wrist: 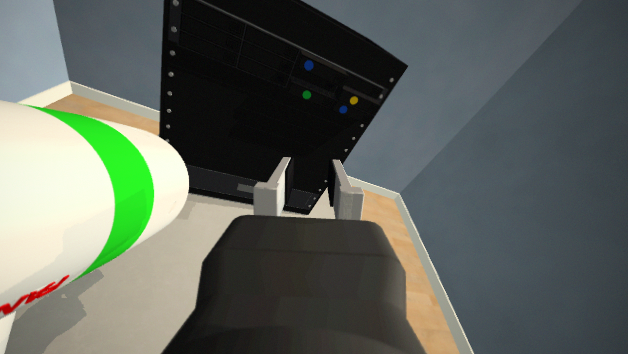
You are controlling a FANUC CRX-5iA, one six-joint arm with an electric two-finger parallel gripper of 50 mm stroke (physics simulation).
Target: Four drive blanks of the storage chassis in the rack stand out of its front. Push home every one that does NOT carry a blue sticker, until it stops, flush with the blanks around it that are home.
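The storage chassis is a dark row of drive blanks high in the black rack, which looks tilted in the wrist view. Towards its right end, a blank with a blue sticker sits above one with a green sticker. Further right, a yellow sticker and a second blue sticker mark two more blanks. The dark fronts make it hard to tell how far each stands out. My gripper is open and empty; its fingertips show below the stickers in the view, against the lower rack.
A white arm link with a green band fills the left side. Screw heads line both rack posts. A pale grey surface lies below the rack. Blue-grey walls stand behind and right, with a wooden floor at right.
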